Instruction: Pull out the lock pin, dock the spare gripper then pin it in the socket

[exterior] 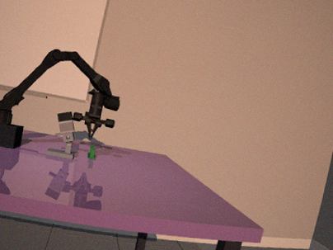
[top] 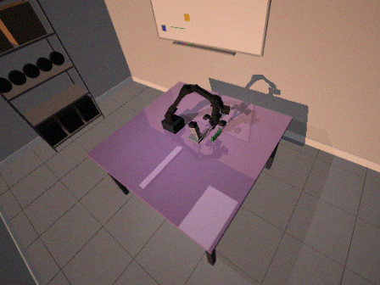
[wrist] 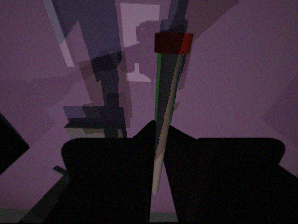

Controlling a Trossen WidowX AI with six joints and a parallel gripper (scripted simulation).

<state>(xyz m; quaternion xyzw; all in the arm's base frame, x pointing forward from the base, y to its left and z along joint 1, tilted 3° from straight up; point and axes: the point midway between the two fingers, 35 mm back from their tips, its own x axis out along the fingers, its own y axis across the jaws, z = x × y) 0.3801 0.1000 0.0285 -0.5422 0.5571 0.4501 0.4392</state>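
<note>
Now: gripper tip 50 mm above the green rest, 20 mm short of it and 10 mm to the right of it. Round my gripper tip: spare gripper 110 mm to the right, 110 mm behind, 50 mm above; then grey mount 110 mm behind, 100 mm to the right, 30 mm below.
</note>
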